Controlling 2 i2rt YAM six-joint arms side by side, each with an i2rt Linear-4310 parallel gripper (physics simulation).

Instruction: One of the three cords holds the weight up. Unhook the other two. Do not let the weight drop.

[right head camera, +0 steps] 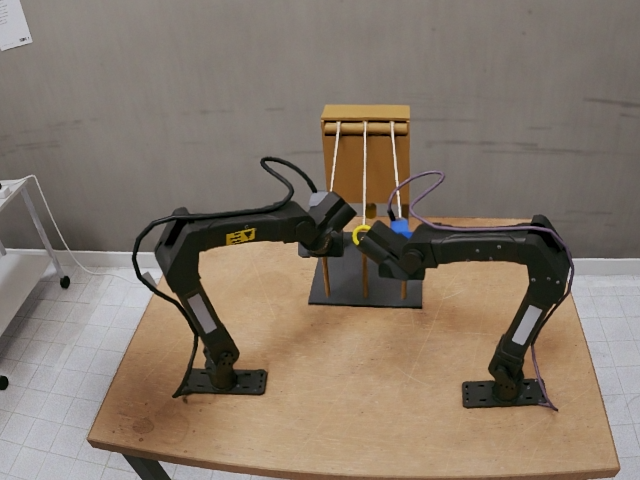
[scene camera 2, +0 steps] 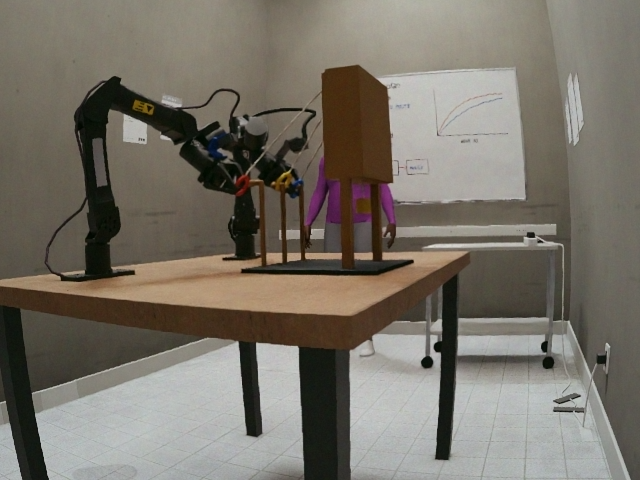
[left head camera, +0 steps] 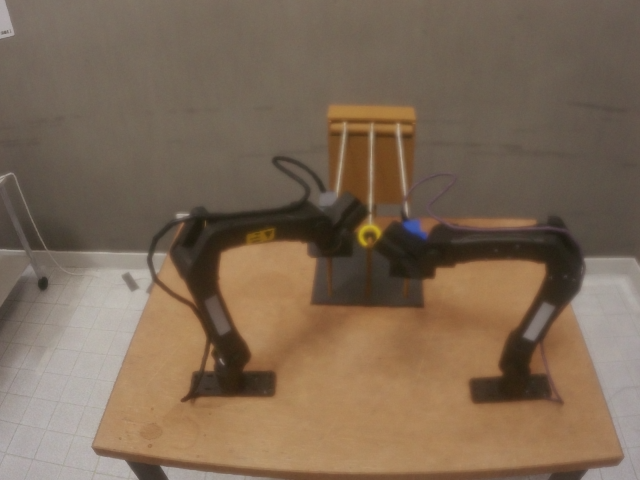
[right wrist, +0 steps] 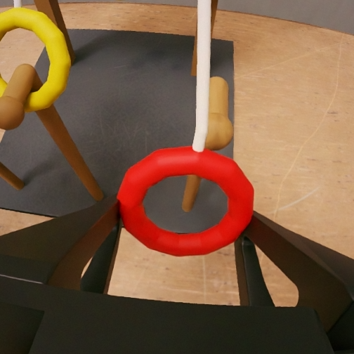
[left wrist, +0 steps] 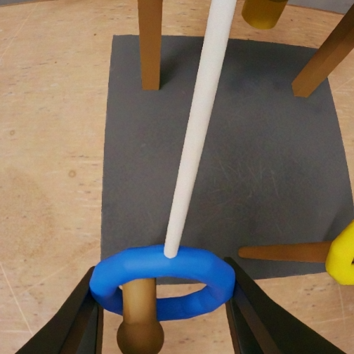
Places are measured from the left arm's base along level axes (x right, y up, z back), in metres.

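Pixels of known places: left gripper, fingertip midpoint: (scene camera 2: 298, 194); right gripper, fingertip midpoint: (scene camera 2: 243, 192); left arm's base, link origin: (right head camera: 224, 382) (scene camera 2: 245, 258) (left head camera: 232, 385); right arm's base, link origin: (right head camera: 504, 394) (scene camera 2: 99, 277) (left head camera: 510, 389).
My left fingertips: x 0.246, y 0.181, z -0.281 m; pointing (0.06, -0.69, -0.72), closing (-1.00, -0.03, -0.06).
Ahead of a thing's pixels: the offset from my left fingertips to its top centre. "pt": to the spot under its first point.
My left gripper (left wrist: 161, 271) is shut on the blue ring @(dx -0.001, dy +0.038, dz +0.005 m) (left wrist: 200, 262) (scene camera 2: 299, 182), which surrounds its peg (left wrist: 139, 302); the knob shows on the near side. My right gripper (right wrist: 181, 210) is shut on the red ring (right wrist: 165, 162) (scene camera 2: 239, 190). The red ring is off its peg (right wrist: 218, 117), whose knob lies beyond its upper rim. The yellow ring @(dx +0.091, dy +0.049, dz +0.004 m) (left head camera: 361, 235) (right head camera: 356, 235) (right wrist: 59, 60) hangs around the middle peg. White cords @(pt dx +0.100, dy +0.155, dz -0.086 m) (right head camera: 364, 170) (left wrist: 197, 130) (right wrist: 202, 75) run up from the rings. The brownish-yellow weight @(dx +0.113, dy -0.024, dz -0.195 m) (left wrist: 265, 12) (scene camera 2: 363, 205) hangs up off the base. Both head views hide the red and blue rings behind the grippers.
The tall brown board (right head camera: 382, 178) (scene camera 2: 342, 129) stands on two legs at the back of the dark base @(pt dx +0.014, dy -0.171, dz -0.025 m) (right head camera: 336, 289) (left wrist: 150, 150). The middle peg and yellow ring lie between my grippers. A person (scene camera 2: 336, 206) and a white cart (scene camera 2: 491, 248) are beyond the table.
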